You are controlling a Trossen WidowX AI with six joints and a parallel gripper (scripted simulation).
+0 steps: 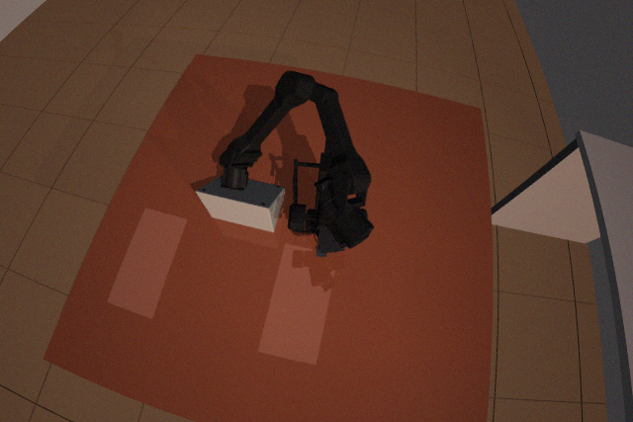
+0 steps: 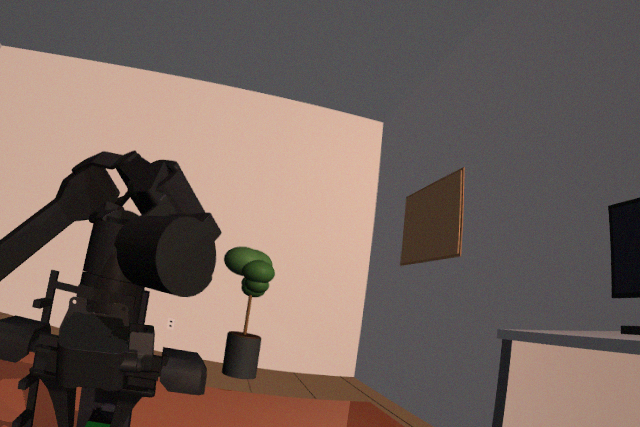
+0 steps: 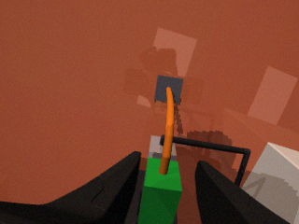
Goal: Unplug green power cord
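The green plug lies 1 cm behind my gripper tip, 6 cm to the left of it and 1 cm below it.
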